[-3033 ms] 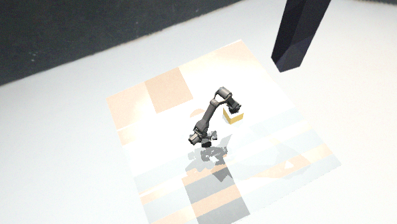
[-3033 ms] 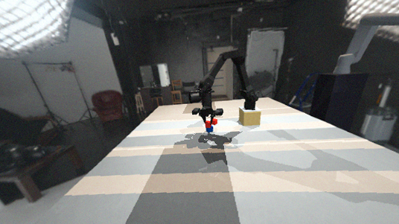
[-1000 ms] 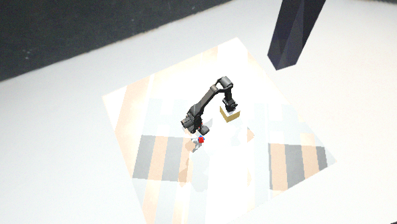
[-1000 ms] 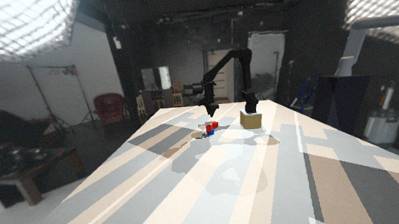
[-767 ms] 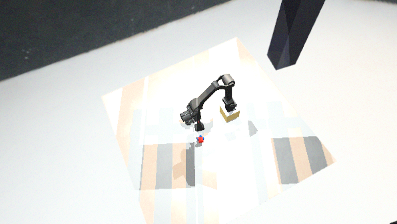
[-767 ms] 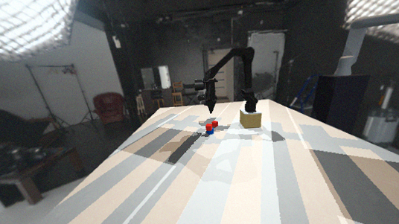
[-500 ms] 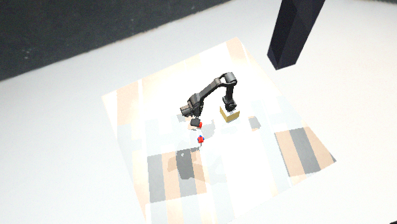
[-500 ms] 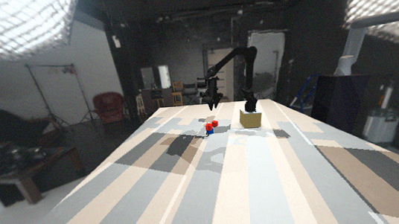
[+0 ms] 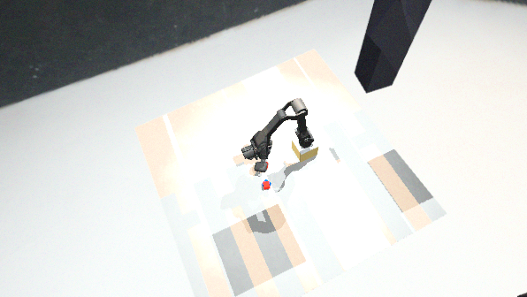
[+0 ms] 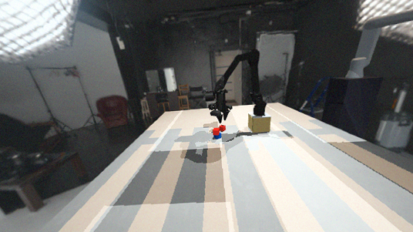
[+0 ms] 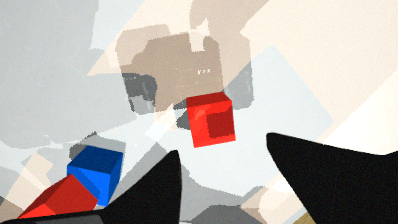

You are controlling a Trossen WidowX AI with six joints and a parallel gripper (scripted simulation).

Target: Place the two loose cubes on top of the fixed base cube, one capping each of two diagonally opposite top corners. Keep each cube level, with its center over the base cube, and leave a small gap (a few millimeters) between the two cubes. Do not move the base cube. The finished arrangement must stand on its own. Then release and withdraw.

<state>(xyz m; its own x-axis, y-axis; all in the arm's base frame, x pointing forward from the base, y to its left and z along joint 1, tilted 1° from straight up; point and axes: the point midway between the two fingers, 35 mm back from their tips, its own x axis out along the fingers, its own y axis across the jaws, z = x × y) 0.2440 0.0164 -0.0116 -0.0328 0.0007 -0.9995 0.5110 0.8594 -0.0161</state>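
My gripper tip is now 3 cm short of the blue cube, 11 cm to the right of it and 5 cm above it.
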